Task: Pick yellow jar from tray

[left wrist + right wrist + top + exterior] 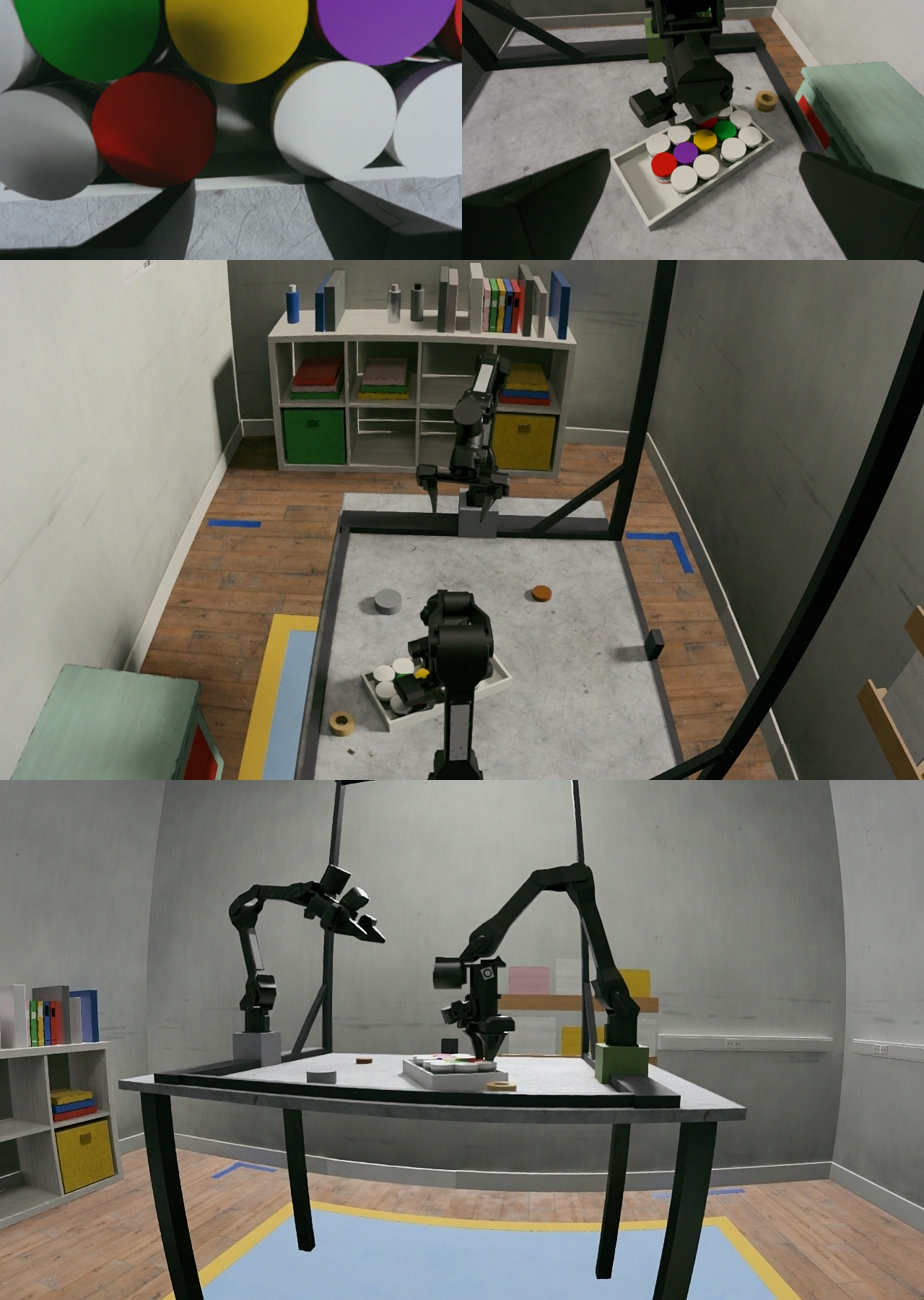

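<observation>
My left gripper is now 40 mm short of the yellow jar, 60 mm to the left of it and 40 mm above it. The rest, counted from my left hand: tray 20 mm ahead, 70 mm to the right, 60 mm below; then purple jar 80 mm to the right, 40 mm below; then red jar 40 mm ahead, 10 mm to the right, 40 mm below.
</observation>
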